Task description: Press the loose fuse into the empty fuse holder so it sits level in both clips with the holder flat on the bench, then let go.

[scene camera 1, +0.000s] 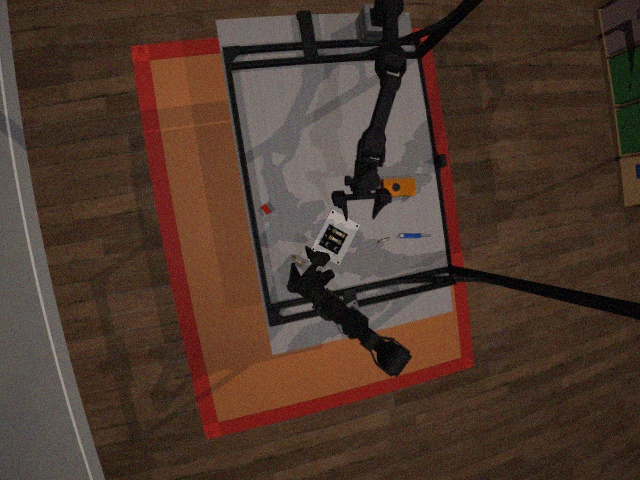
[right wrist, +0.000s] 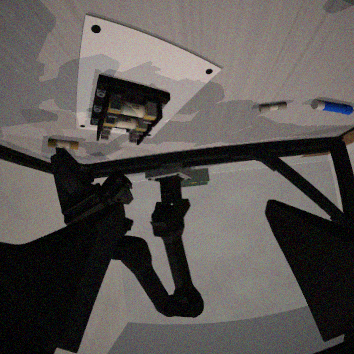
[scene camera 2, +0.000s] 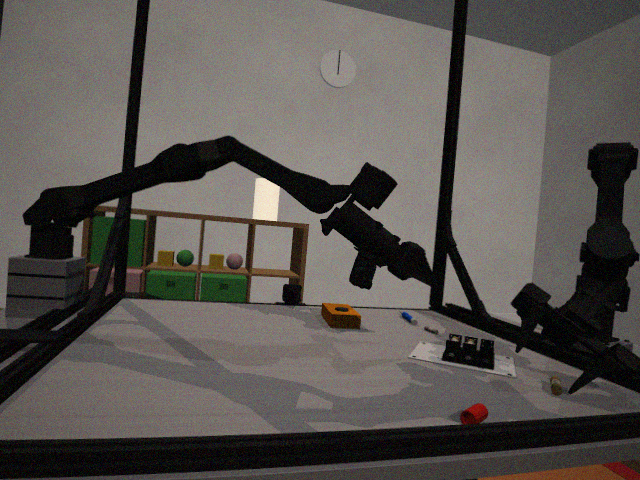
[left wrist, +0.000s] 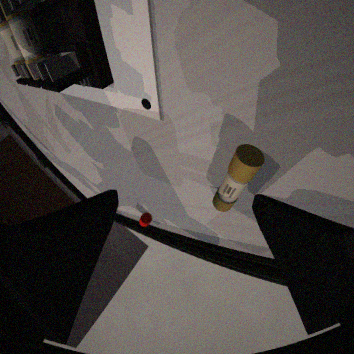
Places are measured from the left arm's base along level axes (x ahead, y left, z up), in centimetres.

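Pixels of known places: left gripper, between the fingertips: [scene camera 1: 299, 254] [right wrist: 55, 149] [scene camera 2: 542, 372] [left wrist: 187, 199]; right gripper, between the fingertips: [scene camera 1: 359, 219] [right wrist: 196, 208] [scene camera 2: 425, 279]; left arm's base, origin of its link: [right wrist: 169, 178]; right arm's base, origin of its link: [scene camera 1: 379, 17] [scene camera 2: 49, 257].
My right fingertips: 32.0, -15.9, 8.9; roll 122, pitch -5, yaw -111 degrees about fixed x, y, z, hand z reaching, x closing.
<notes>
Ahead of a thing's pixels: the offset from my right fingertips to its top centre, as dx, dy, dz.
The loose fuse {-5.1, +23.5, -11.6} [scene camera 1: 297, 260] [scene camera 2: 555, 385] [left wrist: 237, 179] [right wrist: 63, 143], with brass ends and a pale printed middle, lies on the bench beside the holder board. The black fuse holder [scene camera 1: 332, 238] [scene camera 2: 469, 352] [right wrist: 132, 107] sits on a white board [scene camera 2: 429, 351] [left wrist: 132, 55] [right wrist: 150, 55]. Two of its slots hold fuses; the slot at its right in scene camera 2 looks empty. My left gripper [scene camera 1: 300, 257] [scene camera 2: 544, 372] [left wrist: 187, 199] is open, its fingers apart around and above the fuse. My right gripper [scene camera 1: 360, 218] [right wrist: 196, 208] is open and empty, raised near the board's far end.
An orange block {+3.1, -22.6, -9.6} [scene camera 1: 405, 187] [scene camera 2: 341, 315] stands near the right arm. A blue tool {-17.0, -22.2, -11.6} [scene camera 1: 410, 235] [scene camera 2: 408, 317] [right wrist: 336, 107] and a small pale cylinder {-12.7, -9.3, -12.0} [scene camera 1: 383, 239] [scene camera 2: 431, 329] [right wrist: 272, 107] lie beyond the board. A red cylinder {+16.3, +26.0, -11.2} [scene camera 1: 265, 208] [scene camera 2: 474, 413] [left wrist: 145, 219] lies near the bench edge.
</notes>
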